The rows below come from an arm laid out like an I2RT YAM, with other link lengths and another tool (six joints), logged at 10 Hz.
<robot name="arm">
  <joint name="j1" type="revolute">
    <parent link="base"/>
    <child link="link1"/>
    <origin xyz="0 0 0.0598"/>
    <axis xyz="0 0 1"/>
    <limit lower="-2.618" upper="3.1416"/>
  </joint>
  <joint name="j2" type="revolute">
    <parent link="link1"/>
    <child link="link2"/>
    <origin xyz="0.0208 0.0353 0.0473"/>
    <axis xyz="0 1 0"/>
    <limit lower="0" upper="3.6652"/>
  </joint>
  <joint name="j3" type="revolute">
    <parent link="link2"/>
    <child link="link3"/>
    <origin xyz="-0.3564 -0.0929 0"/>
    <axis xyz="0 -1 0"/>
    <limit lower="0" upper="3.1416"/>
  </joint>
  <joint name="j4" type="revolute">
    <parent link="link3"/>
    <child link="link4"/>
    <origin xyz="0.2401 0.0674 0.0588"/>
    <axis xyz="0 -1 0"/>
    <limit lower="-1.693" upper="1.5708"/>
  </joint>
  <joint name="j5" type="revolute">
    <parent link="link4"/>
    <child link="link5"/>
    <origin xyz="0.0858 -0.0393 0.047"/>
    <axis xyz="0 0 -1"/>
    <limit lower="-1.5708" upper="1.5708"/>
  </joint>
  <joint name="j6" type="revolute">
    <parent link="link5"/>
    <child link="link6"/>
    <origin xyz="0.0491 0 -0.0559"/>
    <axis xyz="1 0 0"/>
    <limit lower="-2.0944" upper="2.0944"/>
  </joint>
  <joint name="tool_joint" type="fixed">
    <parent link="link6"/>
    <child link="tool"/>
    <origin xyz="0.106 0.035 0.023" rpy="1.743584 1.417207 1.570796"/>
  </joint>
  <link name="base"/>
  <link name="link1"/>
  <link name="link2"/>
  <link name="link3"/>
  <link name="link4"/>
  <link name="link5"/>
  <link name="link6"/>
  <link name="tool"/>
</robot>
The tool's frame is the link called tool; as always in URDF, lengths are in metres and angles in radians.
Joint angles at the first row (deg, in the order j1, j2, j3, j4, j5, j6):
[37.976 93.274 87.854 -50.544 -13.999 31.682]
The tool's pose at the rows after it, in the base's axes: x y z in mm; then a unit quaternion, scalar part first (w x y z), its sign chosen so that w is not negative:
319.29, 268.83, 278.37, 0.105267, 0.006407, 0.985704, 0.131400
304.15, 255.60, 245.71, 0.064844, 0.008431, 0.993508, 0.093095
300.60, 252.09, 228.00, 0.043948, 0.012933, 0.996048, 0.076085
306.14, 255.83, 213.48, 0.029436, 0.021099, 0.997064, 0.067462
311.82, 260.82, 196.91, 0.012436, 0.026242, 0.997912, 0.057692
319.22, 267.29, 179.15, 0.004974, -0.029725, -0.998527, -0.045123
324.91, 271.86, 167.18, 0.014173, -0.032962, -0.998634, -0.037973
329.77, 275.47, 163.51, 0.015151, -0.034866, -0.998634, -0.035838
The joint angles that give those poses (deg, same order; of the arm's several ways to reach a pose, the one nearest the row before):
[37.190 93.843 83.504 -54.478 -12.207 30.808]
[37.211 94.258 79.482 -56.489 -11.573 30.654]
[37.212 95.351 77.821 -56.773 -11.420 31.048]
[37.211 97.624 77.713 -56.162 -11.508 31.965]
[37.256 100.399 77.907 -55.701 -11.748 32.578]
[37.364 103.831 78.914 -55.659 -11.814 33.014]
[37.431 106.104 79.569 -55.308 -11.792 33.409]
[37.495 107.285 80.466 -55.221 -11.639 33.670]

